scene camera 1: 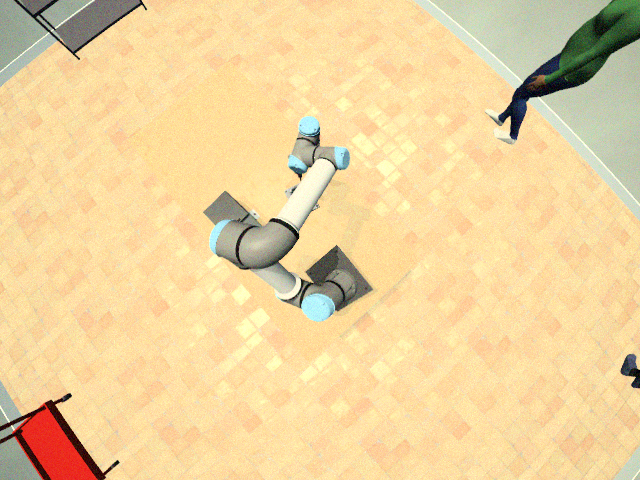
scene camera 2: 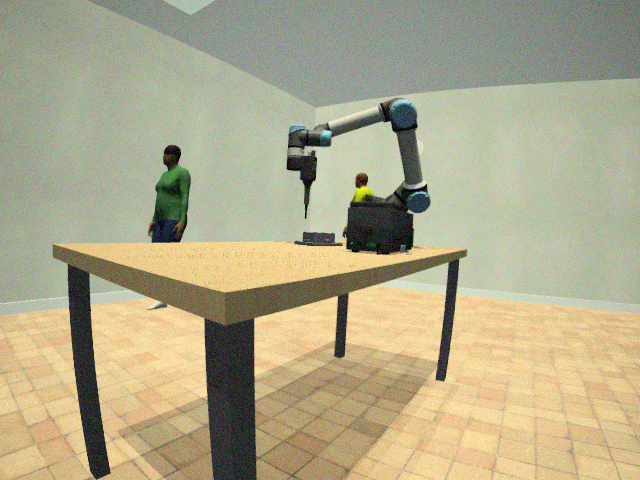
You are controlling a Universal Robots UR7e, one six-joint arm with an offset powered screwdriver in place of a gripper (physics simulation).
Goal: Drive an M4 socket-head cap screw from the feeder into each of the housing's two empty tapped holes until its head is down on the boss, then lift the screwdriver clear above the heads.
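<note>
My screwdriver (scene camera 2: 305, 215) points straight down in scene camera 2, its thin tip above the level of the housing, with a visible gap between them. In scene camera 1 the arm's wrist and forearm hide most of the tool. Whether a screw sits on the tip is too small to tell. The dark grey housing (scene camera 2: 318, 237) lies on a flat dark plate; in scene camera 1 small grey parts of it (scene camera 1: 290, 191) show beside the forearm. Its holes and any screw heads cannot be made out. The black box-shaped feeder (scene camera 2: 378, 227) (scene camera 1: 225, 207) stands near the housing, partly under the elbow in scene camera 1.
The wooden table (scene camera 2: 155, 263) carries the setup. The arm's base stands on a dark plate (scene camera 1: 361, 285). A person in green (scene camera 1: 584, 56) (scene camera 2: 173, 193) and a person in yellow (scene camera 2: 362, 194) stand beyond the table. A red cart (scene camera 1: 56, 444) and a grey rack stand at the left corners.
</note>
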